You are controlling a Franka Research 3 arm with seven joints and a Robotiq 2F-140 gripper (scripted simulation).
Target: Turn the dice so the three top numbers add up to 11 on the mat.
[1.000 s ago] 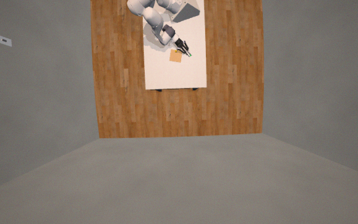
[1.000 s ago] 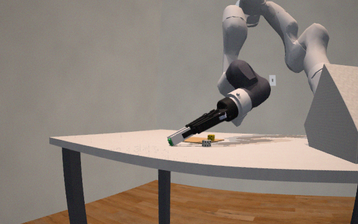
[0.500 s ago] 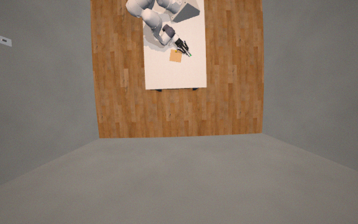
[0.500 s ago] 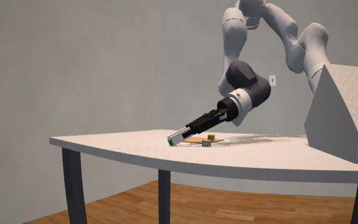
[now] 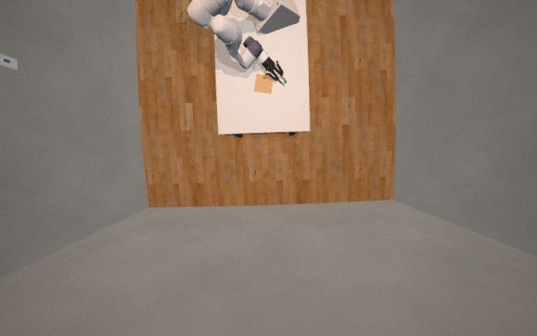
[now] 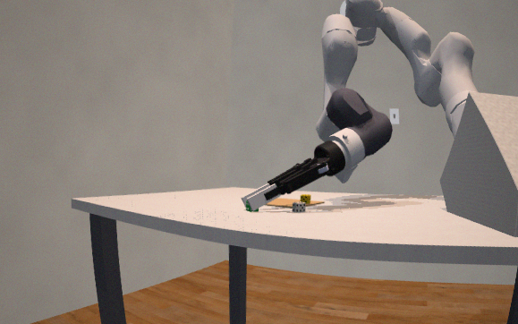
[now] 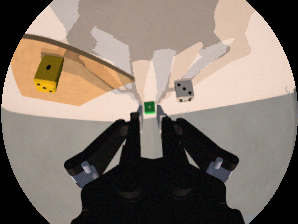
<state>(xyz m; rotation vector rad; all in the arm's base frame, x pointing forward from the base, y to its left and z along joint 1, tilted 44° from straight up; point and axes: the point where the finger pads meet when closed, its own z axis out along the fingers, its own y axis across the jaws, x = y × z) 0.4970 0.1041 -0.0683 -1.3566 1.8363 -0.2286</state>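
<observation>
The green die is 10 mm ahead of my hand, 10 mm to the left of it and 20 mm below it. From my hand the other things lie so: yellow die 50 mm behind, 150 mm to the right, 10 mm below; then white die 70 mm behind, 20 mm to the right, 20 mm below; then tan mat 10 mm ahead, 160 mm to the right, 30 mm below.
</observation>
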